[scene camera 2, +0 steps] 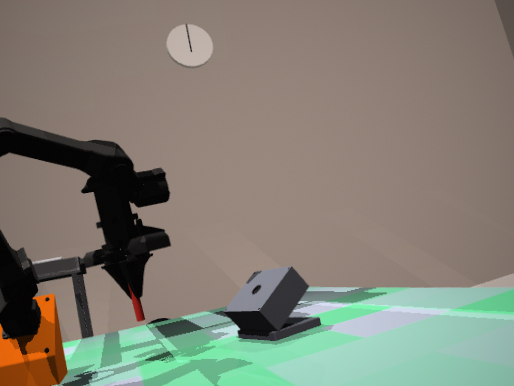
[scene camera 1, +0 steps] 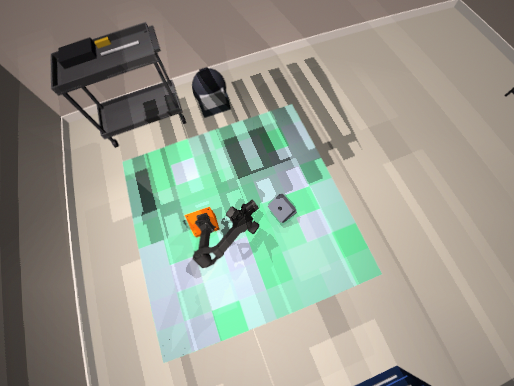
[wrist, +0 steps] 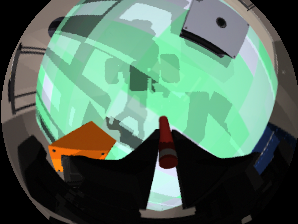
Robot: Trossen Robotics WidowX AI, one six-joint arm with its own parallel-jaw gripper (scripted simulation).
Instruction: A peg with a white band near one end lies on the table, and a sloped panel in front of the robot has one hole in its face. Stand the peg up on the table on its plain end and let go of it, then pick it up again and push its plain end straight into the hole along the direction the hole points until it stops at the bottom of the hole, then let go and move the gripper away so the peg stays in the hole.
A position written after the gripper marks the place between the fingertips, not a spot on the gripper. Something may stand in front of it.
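A red peg is held by the gripper (scene camera 2: 136, 298), and the wrist view also shows the gripper (wrist: 165, 132).
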